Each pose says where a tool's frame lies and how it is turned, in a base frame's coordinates. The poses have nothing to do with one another.
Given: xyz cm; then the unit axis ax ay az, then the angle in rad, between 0 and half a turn.
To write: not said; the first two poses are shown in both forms.
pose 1, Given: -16.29, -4.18, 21.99, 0.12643, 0.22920, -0.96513, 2.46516
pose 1, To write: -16.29, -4.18, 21.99, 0.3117, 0.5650, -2.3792
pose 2, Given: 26.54, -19.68, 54.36, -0.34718, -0.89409, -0.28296, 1.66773
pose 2, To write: 26.54, -19.68, 54.36, -0.5790, -1.4911, -0.4719
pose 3, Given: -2.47, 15.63, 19.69, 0.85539, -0.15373, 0.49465, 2.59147
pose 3, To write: -2.47, 15.63, 19.69, 2.2167, -0.3984, 1.2819
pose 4, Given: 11.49, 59.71, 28.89, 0.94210, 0.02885, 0.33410, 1.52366
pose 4, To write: 11.49, 59.71, 28.89, 1.4354, 0.0440, 0.5091
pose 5, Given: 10.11, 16.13, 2.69, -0.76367, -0.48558, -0.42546, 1.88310
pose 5, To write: 10.11, 16.13, 2.69, -1.4381, -0.9144, -0.8012
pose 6, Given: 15.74, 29.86, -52.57, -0.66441, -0.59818, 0.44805, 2.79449
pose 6, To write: 15.74, 29.86, -52.57, -1.8567, -1.6716, 1.2521
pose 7, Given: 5.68, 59.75, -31.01, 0.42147, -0.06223, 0.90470, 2.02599
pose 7, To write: 5.68, 59.75, -31.01, 0.8539, -0.1261, 1.8329
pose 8, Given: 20.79, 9.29, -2.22, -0.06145, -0.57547, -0.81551, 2.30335
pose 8, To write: 20.79, 9.29, -2.22, -0.1415, -1.3255, -1.8784
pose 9, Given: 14.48, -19.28, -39.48, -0.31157, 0.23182, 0.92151, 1.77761
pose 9, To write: 14.48, -19.28, -39.48, -0.5539, 0.4121, 1.6381
